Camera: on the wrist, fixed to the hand. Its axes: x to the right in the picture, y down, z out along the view.
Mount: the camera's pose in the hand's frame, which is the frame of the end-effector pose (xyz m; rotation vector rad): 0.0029 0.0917 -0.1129 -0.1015 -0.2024 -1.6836
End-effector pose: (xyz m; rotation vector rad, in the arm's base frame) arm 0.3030 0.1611 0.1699 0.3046 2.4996 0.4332
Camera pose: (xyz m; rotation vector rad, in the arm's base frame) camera 0.2463 0.2196 0.2904 -1.5680 1.6952 -0.1925
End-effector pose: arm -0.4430 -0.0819 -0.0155 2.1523 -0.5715 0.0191
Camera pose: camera -0.4562 -0.0424 0.1239 1.9095 1.1942 -1.0836
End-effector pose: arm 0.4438 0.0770 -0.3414 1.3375 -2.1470 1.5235
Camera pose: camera 0.3365 0.1750 -0.3487 2.2217 -0.4401 0.4966
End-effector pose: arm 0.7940 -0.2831 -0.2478 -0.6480 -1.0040 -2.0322
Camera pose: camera 0.8547 -0.4135 -0.2694 -0.0934 1.1387 2.0498
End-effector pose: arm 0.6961 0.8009 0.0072 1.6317 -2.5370 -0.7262
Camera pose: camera 0.6482 0.7884 0.1440 -2.5954 0.3888 0.7025
